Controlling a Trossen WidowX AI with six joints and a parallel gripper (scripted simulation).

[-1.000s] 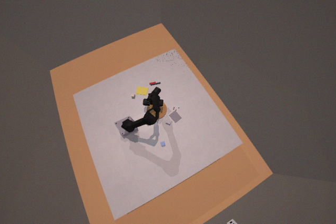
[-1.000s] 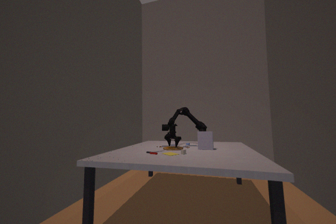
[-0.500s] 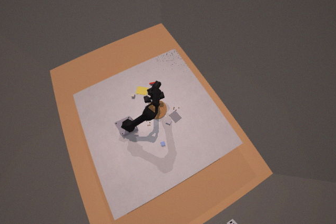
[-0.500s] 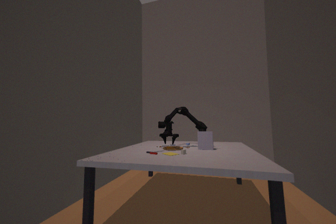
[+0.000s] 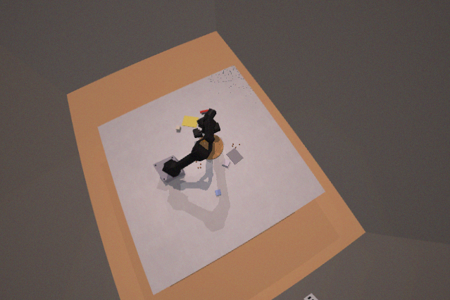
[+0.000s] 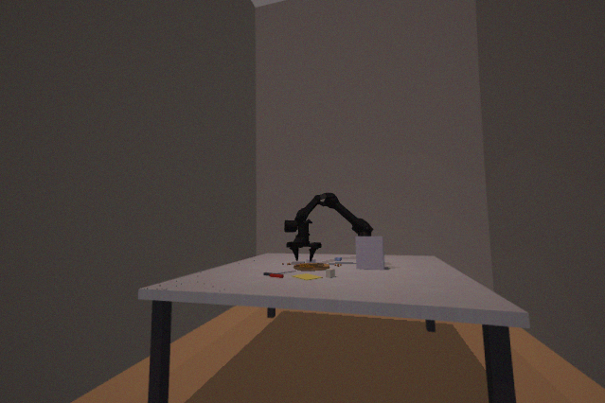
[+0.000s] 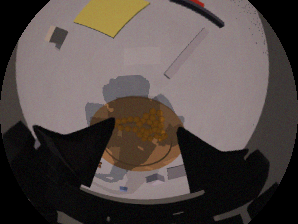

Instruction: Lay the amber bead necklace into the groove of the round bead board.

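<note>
My gripper tip is 30 mm past the round bead board, 70 mm to the left of it and 40 mm above it. From my gripper tip the other things lie so: thin grey bar: 70 mm ahead, 100 mm to the left, 40 mm below; yellow pad: 60 mm behind, 200 mm to the left, 40 mm below; red-handled tool: 100 mm ahead, 200 mm to the left, 40 mm below.
</note>
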